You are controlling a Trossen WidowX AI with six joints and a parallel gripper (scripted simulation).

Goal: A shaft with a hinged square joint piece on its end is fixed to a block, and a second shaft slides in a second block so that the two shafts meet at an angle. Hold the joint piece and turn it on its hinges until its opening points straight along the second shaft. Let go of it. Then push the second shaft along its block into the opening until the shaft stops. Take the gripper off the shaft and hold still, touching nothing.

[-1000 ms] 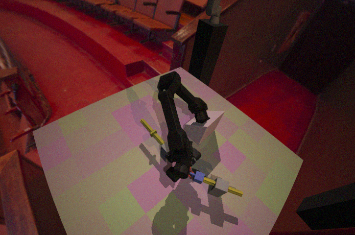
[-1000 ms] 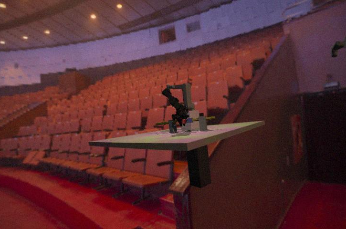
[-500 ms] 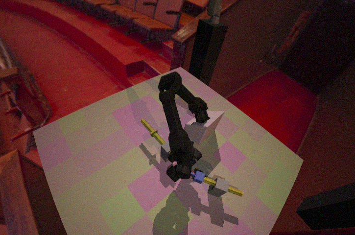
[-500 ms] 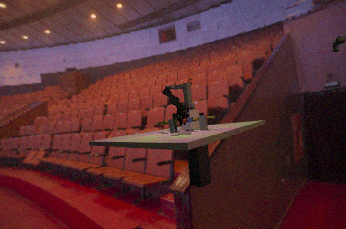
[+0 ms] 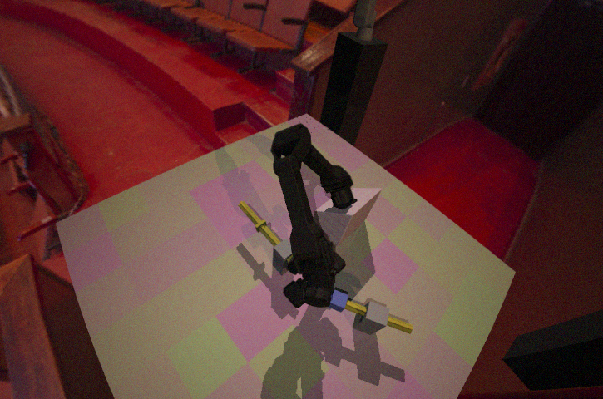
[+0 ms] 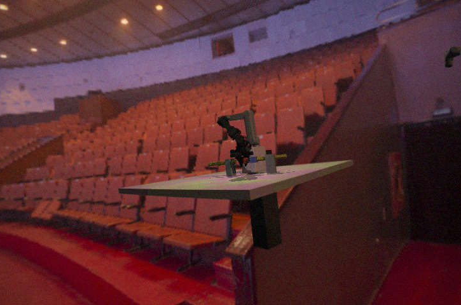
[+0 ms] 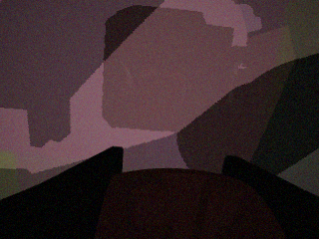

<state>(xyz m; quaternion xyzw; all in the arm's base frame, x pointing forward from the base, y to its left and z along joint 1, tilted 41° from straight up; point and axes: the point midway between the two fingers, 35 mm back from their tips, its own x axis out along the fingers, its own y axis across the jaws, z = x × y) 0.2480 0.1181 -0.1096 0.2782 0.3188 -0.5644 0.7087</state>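
Now: the red square joint piece 4 cm above my gripper tip and 2 cm to the left of it.
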